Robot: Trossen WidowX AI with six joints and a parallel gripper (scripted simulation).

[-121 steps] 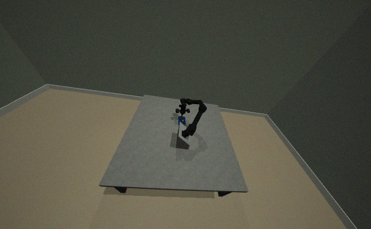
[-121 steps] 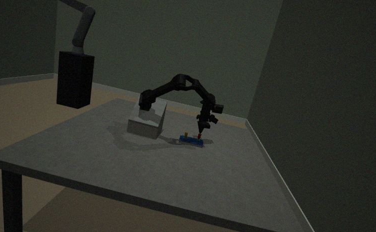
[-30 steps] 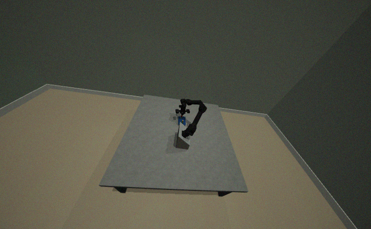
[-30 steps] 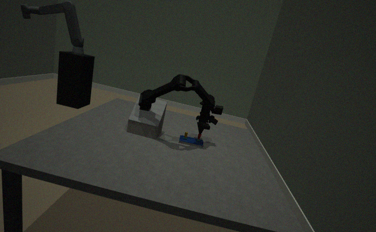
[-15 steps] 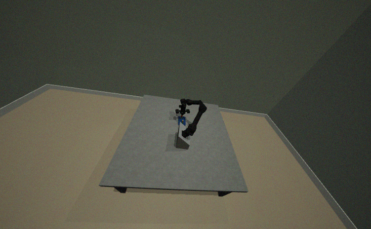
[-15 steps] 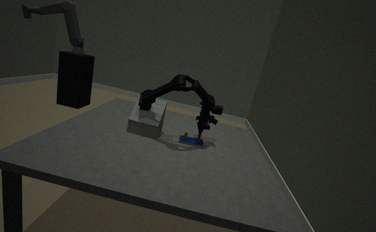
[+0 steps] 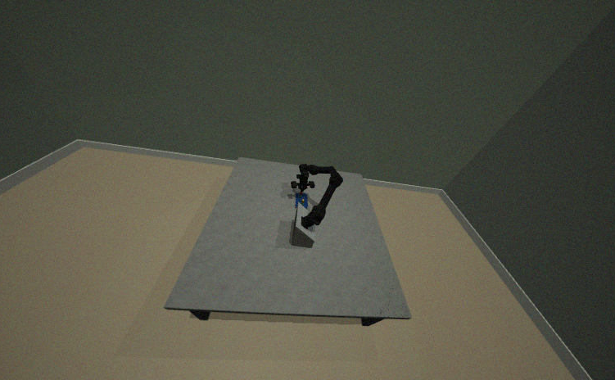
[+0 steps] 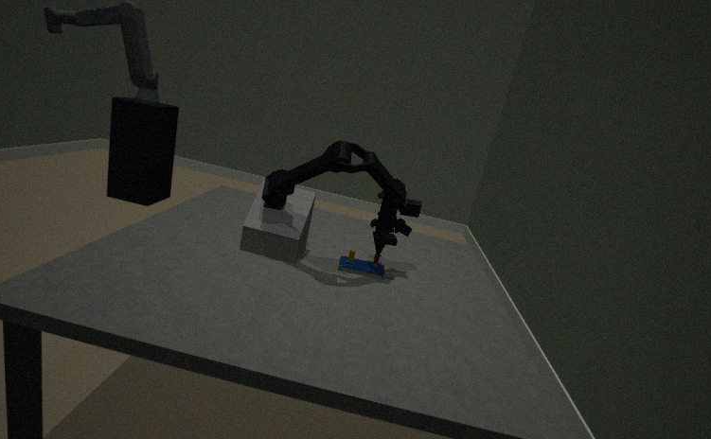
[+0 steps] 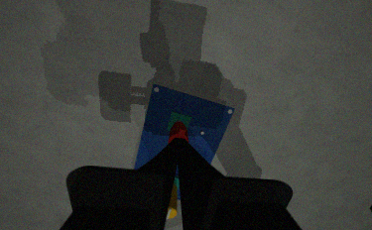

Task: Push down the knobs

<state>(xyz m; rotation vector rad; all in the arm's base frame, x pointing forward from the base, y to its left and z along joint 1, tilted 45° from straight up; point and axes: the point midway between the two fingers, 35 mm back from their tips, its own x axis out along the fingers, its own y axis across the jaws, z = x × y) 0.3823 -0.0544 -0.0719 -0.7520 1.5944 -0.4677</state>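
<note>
The red knob lies 10 mm below my gripper tip. The rest, counted from my gripper tip: yellow knob: 90 mm behind, 20 mm to the right, 10 mm below.
</note>
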